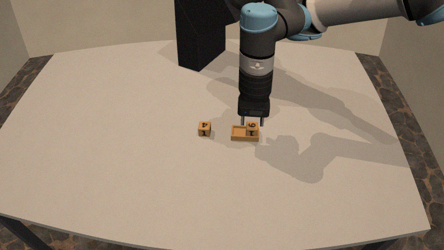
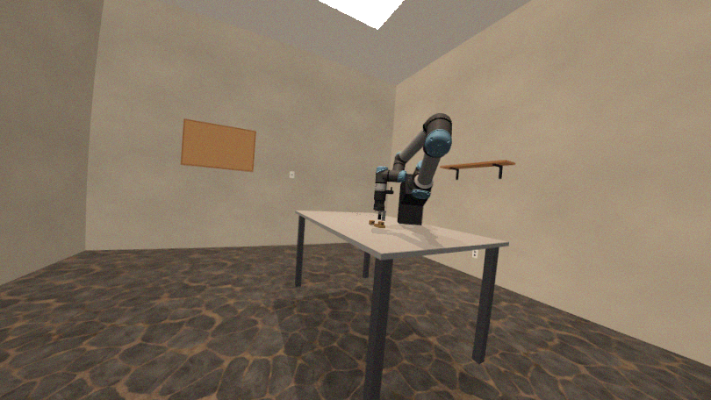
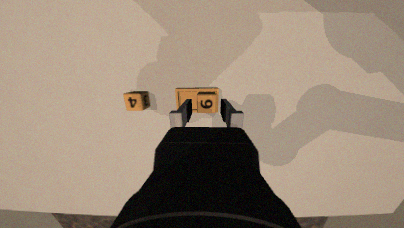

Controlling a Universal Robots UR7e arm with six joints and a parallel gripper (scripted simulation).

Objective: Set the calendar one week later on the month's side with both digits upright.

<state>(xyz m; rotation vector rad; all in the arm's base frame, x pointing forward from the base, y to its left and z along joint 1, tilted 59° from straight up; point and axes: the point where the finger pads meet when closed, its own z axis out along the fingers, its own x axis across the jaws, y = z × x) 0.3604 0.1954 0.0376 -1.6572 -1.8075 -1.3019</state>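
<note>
The cube lies 40 mm below my hand. From my hand the other things lie so: orange tray 20 mm to the right, 60 mm below.
</note>
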